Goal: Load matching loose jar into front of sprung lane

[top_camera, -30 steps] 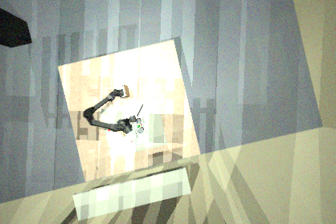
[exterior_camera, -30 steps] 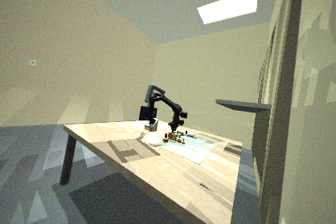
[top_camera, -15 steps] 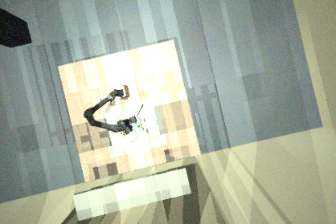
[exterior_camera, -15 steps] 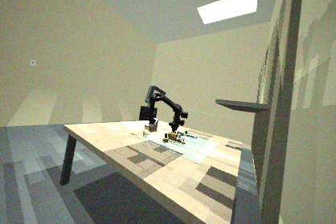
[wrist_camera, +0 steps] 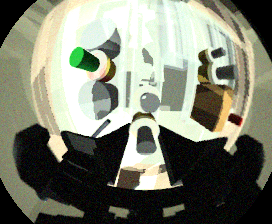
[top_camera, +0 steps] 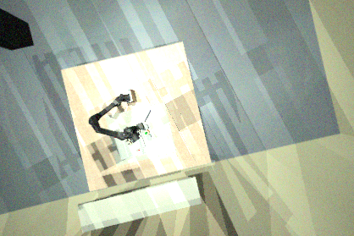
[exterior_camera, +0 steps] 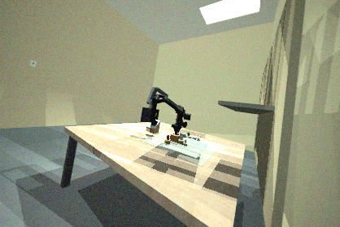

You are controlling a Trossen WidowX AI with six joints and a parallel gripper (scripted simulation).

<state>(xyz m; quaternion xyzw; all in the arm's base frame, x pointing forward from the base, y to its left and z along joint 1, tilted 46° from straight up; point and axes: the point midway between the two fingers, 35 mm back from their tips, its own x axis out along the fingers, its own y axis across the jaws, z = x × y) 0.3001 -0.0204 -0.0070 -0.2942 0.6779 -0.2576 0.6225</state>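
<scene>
Right now my gripper tip is 50 mm short of the brown box, 130 mm to the left of it and 10 mm above it. Also, from my gripper tip: shelf (530 mm ahead, 320 mm above).
</scene>
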